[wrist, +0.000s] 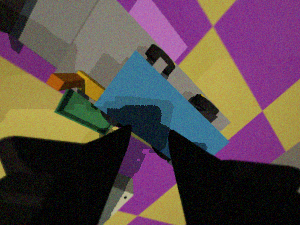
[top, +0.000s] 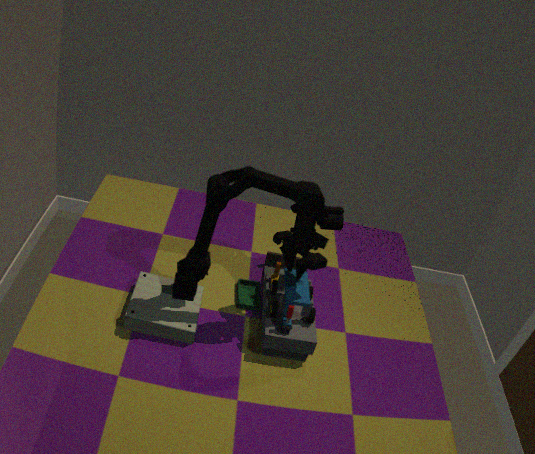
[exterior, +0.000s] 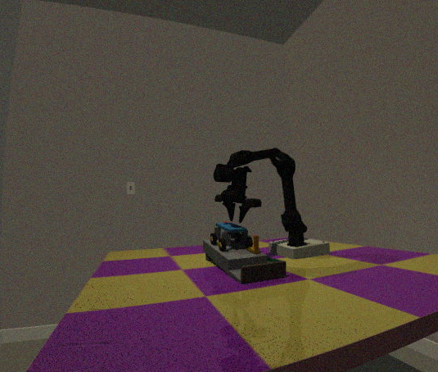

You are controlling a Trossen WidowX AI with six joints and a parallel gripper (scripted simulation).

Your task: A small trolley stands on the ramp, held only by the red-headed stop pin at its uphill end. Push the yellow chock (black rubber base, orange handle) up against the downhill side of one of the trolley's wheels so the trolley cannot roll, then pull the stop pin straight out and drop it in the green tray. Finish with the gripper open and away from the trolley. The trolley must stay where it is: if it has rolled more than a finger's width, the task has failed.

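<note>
The red-headed stop pin lies 140 mm to the right of my gripper tip, 40 mm below it and 30 mm behind it. Also, from my gripper tip: grey ramp: 120 mm below, 30 mm to the right, 10 mm ahead; blue-topped trolley: 60 mm below, 30 mm to the right, 10 mm ahead; yellow chock: 90 mm below, 80 mm to the left, 20 mm behind.
</note>
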